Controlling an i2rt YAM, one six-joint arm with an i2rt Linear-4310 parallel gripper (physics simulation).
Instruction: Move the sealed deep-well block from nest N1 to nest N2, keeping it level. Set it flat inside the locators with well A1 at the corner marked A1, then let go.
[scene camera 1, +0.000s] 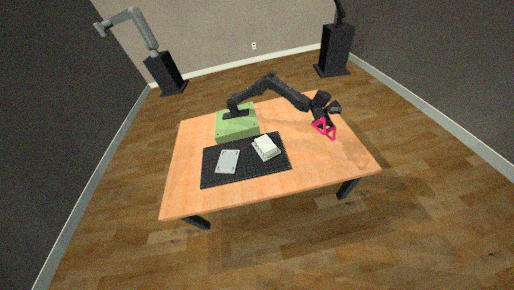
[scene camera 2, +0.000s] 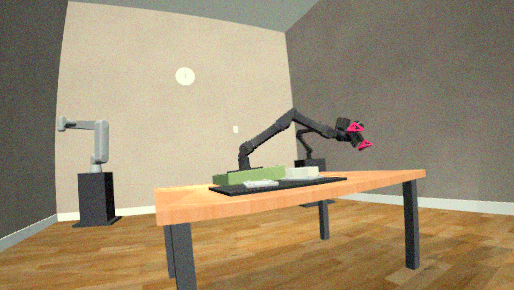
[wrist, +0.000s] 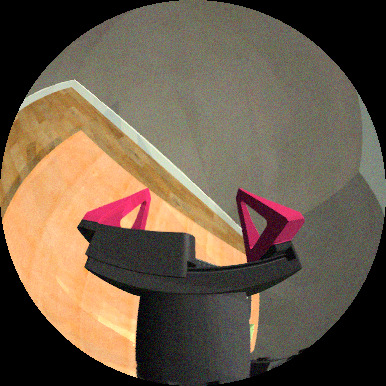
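Seen in the pictures: gripper, fingertip midpoint: (scene camera 1: 329, 137) (scene camera 2: 367, 137) (wrist: 193, 192); arm's base, link origin: (scene camera 1: 235, 114) (scene camera 2: 245, 170).
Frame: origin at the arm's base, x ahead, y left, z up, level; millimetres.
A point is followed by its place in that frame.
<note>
The white deep-well block (scene camera 1: 266, 143) @[x 306, y 208, z -1 mm] (scene camera 2: 308, 172) @[x 374, y 192, z -21 mm] sits on a light nest plate (scene camera 1: 273, 156) @[x 372, y 241, z -46 mm] on the right part of the black mat. It looks flat. A second light nest plate (scene camera 1: 227, 161) @[x 378, y -35, z -42 mm] (scene camera 2: 260, 184) @[x 450, y -54, z -44 mm], with small corner locators and no block on it, lies on the left part of the mat. Which plate is marked N1 or N2, and the A1 mark, are too small to read. My gripper (scene camera 1: 328, 131) @[x 415, y 514, z 119 mm] (scene camera 2: 365, 137) @[x 415, y 514, z 119 mm] (wrist: 193, 192) @[x 415, y 514, z 119 mm] is open and empty, its pink fingers wide apart. It hangs in the air over the right side of the table, well away from the block.
The black mat (scene camera 1: 210, 180) @[x 489, y -127, z -54 mm] (scene camera 2: 227, 190) @[x 471, y -181, z -52 mm] lies on the wooden table (scene camera 1: 330, 167) @[x 468, y 541, z -67 mm] (scene camera 2: 185, 205) @[x 627, y -322, z -67 mm]. A green base box (scene camera 1: 235, 131) @[x 181, y 13, z 6 mm] (scene camera 2: 250, 174) @[x 197, y -23, z -15 mm] carries my arm behind the mat. Two other arms stand on dark pedestals (scene camera 1: 165, 72) (scene camera 1: 336, 50) beyond the table.
</note>
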